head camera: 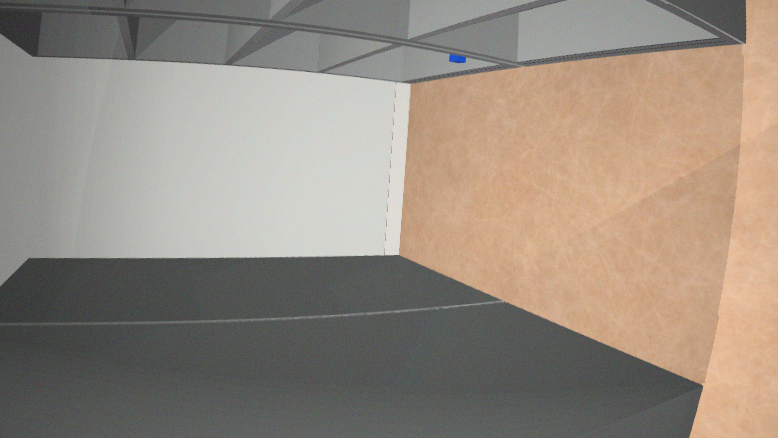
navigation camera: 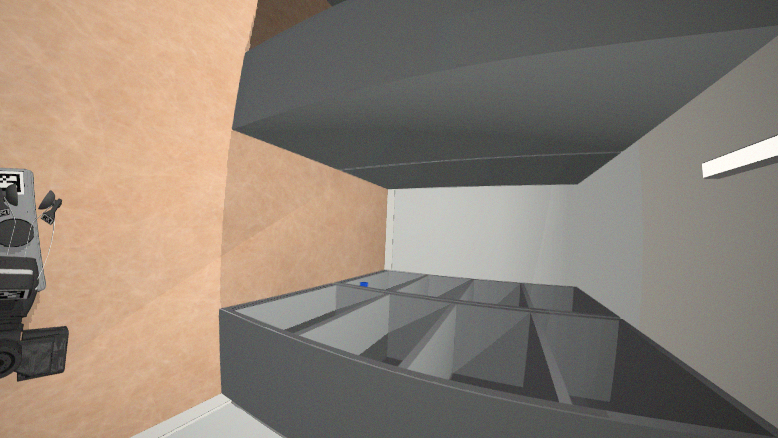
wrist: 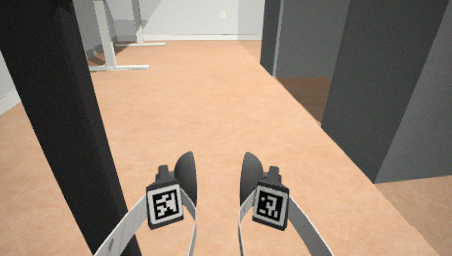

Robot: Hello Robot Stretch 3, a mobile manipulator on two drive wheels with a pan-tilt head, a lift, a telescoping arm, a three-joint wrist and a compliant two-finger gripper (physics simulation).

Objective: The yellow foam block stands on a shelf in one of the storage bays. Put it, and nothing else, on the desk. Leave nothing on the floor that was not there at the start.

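Where they show: gripper, fingertip midpoint: [navigation camera: 33, 188] [wrist: 219, 170]; robot's base, link origin: [navigation camera: 14, 230].
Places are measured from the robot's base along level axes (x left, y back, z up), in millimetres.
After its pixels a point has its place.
Note:
The yellow foam block does not show in these views. An open grey shelf unit [head camera: 718, 16] @(x -493, y -621, z 152 mm) [navigation camera: 326, 369] @(x -532, y -615, z 706 mm) with several compartments runs along the top of the head view and the bottom of the navigation view. Both pictures are turned sideways. My gripper [wrist: 219, 170] @(x 97, y -40, z 503 mm) [navigation camera: 30, 196] @(x 97, y -40, z 503 mm) is open, with floor showing between its fingertips. It is out over the floor, apart from the shelf units. White desk legs [wrist: 106, 40] @(x 2338, y 472, z 274 mm) stand at the back left in the wrist view; the desk's top is not visible there.
A small blue block [head camera: 457, 58] @(x -679, y -1831, z 117 mm) [navigation camera: 363, 284] @(x -682, y -1829, z 111 mm) is in a far compartment beside the floor. A second dark grey unit [head camera: 326, 369] @(x 371, y -1264, z 879 mm) [navigation camera: 435, 92] @(x 427, y -862, z 1031 mm) faces the shelves across a floor aisle ending at a white wall [head camera: 244, 157] @(x -294, y -2533, z 852 mm). Dark panels [wrist: 375, 75] @(x 621, y -778, z 383 mm) stand right in the wrist view, a black post [wrist: 60, 100] left.

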